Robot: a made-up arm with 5 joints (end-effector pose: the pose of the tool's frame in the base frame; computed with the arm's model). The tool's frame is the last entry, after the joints. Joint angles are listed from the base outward.
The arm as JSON. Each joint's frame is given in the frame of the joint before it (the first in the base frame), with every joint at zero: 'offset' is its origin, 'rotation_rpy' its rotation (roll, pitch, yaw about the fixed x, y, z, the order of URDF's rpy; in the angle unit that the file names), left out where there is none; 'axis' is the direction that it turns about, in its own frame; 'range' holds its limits. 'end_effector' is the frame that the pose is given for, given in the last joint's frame.
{
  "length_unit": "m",
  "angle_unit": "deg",
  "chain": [
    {
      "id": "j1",
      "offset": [
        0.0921,
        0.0,
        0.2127
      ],
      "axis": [
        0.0,
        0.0,
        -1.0
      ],
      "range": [
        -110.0,
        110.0
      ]
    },
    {
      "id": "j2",
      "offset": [
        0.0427,
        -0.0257,
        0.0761
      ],
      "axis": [
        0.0,
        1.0,
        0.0
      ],
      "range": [
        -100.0,
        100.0
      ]
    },
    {
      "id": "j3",
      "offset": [
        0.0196,
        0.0,
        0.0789
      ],
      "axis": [
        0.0,
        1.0,
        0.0
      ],
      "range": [
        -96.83,
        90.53
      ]
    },
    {
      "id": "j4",
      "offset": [
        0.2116,
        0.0,
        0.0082
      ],
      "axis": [
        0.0,
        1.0,
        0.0
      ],
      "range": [
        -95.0,
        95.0
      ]
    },
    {
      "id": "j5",
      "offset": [
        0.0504,
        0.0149,
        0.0
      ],
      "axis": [
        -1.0,
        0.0,
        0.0
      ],
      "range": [
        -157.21,
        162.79
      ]
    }
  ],
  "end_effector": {
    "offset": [
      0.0,
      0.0,
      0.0
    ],
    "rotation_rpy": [
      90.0,
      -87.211,
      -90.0
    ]
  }
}
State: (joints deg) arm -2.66 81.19 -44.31 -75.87 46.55
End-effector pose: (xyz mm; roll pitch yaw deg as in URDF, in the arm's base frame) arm 429.3 4.9 192.8 -139.49 -34.15 125.97
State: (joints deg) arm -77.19 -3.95 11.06 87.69 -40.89
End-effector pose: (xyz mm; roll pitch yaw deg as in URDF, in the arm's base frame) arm 161.1 254.6 300.6 -3.32 3.47 33.41
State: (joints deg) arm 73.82 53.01 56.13 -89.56 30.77
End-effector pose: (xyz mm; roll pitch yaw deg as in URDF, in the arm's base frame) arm 110.5 -102.3 101.1 -52.83 -56.31 -16.06
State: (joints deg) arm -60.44 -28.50 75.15 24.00 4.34
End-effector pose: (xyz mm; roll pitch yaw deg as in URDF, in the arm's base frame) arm 195.3 160.1 171.7 -0.54 -19.34 62.08
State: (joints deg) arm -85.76 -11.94 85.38 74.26 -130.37
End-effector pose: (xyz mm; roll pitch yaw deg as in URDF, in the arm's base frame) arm 108.1 70.1 142.6 -49.09 -35.32 -30.85
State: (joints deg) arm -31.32 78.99 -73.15 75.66 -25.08
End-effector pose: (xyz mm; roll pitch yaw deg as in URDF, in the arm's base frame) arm 390.5 168.9 221.4 4.00 -7.51 3.19
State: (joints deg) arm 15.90 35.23 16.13 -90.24 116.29
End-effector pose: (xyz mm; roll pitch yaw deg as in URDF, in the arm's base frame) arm 360.3 -87.6 213.4 -131.32 18.08 58.83
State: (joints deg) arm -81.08 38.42 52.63 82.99 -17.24
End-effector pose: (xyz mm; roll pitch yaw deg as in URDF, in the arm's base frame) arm 112.3 58.9 121.5 -73.05 69.14 6.98
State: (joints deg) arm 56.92 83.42 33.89 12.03 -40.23
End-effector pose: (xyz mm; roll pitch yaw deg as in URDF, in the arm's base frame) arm 83.9 -7.2 47.6 -29.21 27.61 -107.27
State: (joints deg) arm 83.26 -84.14 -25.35 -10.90 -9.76
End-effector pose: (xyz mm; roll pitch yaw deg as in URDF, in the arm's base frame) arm 65.2 135.4 556.6 -172.74 29.59 111.21
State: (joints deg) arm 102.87 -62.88 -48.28 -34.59 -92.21
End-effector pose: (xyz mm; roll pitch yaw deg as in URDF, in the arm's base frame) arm 113.7 143.1 565.0 -124.35 -4.13 169.95
